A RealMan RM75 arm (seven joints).
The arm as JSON. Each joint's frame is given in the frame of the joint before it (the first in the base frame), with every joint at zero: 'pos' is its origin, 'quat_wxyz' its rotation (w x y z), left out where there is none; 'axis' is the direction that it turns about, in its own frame. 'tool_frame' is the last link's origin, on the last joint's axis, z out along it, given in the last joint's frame.
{
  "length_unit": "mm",
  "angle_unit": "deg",
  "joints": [
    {
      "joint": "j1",
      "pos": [
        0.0,
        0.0,
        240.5
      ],
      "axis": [
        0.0,
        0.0,
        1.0
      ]
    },
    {
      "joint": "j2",
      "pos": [
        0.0,
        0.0,
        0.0
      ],
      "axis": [
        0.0,
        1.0,
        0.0
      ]
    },
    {
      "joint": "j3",
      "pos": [
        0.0,
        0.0,
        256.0
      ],
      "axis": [
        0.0,
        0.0,
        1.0
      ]
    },
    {
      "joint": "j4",
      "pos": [
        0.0,
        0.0,
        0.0
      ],
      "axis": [
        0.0,
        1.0,
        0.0
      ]
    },
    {
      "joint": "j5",
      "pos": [
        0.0,
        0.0,
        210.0
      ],
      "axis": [
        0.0,
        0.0,
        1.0
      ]
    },
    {
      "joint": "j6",
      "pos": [
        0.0,
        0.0,
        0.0
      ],
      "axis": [
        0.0,
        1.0,
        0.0
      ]
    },
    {
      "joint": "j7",
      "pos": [
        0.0,
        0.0,
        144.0
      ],
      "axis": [
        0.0,
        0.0,
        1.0
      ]
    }
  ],
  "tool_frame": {
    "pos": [
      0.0,
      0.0,
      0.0
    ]
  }
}
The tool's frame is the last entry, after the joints.
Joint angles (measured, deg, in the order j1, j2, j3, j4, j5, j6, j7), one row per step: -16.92, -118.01, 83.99, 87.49, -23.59, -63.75, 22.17; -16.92, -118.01, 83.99, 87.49, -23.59, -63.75, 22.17; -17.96, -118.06, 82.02, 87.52, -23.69, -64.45, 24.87; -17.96, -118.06, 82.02, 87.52, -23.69, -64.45, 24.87; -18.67, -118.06, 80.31, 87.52, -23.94, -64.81, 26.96; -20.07, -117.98, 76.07, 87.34, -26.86, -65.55, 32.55; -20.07, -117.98, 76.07, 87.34, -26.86, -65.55, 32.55; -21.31, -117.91, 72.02, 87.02, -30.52, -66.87, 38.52; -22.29, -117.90, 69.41, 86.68, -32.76, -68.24, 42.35; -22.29, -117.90, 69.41, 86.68, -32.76, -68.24, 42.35; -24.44, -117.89, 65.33, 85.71, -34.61, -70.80, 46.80; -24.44, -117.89, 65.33, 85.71, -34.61, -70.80, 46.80; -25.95, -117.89, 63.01, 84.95, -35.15, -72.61, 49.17; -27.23, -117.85, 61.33, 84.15, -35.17, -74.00, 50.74
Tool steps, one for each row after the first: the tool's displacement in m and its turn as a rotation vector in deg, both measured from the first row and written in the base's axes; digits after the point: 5 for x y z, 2 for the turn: 0.00000, 0.00000, 0.00000, 0.00, 0.00, 0.00; 0.00222, 0.00477, 0.00715, -0.09, 1.03, -1.53; 0.00222, 0.00477, 0.00715, -0.09, 1.03, -1.53; 0.00326, 0.00841, 0.01355, 0.10, 1.63, -2.62; 0.00704, 0.01526, 0.02652, 0.13, 1.18, -5.61; 0.00704, 0.01526, 0.02652, 0.13, 1.18, -5.61; 0.01096, 0.01956, 0.03680, -0.58, 0.30, -8.81; 0.01390, 0.02175, 0.04233, -1.43, -0.26, -10.88; 0.01390, 0.02175, 0.04233, -1.43, -0.26, -10.88; 0.01769, 0.02623, 0.05055, -2.58, -0.78, -12.96; 0.01769, 0.02623, 0.05055, -2.58, -0.78, -12.96; 0.02000, 0.02884, 0.05427, -3.58, -0.89, -13.98; 0.02122, 0.03109, 0.05652, -4.46, -0.83, -14.49
